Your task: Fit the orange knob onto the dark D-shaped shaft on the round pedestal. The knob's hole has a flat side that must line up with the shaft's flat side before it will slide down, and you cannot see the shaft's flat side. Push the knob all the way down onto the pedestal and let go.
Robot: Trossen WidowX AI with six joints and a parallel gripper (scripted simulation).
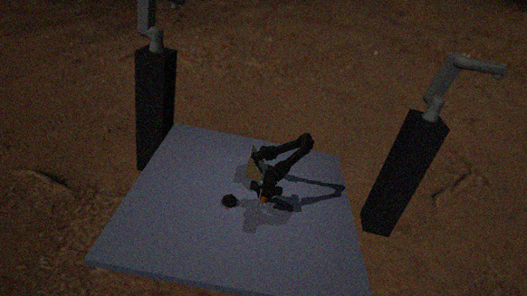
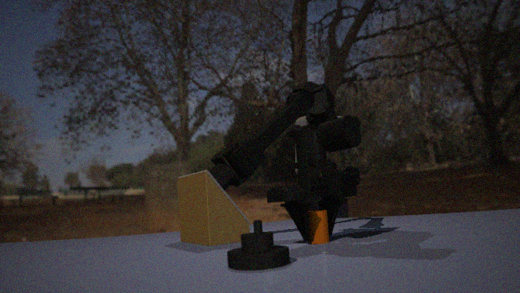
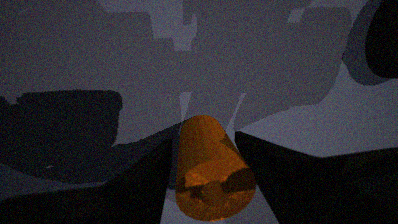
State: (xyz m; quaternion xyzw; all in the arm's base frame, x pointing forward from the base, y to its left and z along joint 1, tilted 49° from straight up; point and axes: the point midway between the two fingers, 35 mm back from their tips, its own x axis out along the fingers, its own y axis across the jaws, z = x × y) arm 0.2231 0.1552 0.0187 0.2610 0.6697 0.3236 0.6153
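My gripper tip is now 9 cm short of the pedestal, 18 cm to the left of it and 2 cm below it. From my gripper tip the other things lie so: orange knob (2 cm above).
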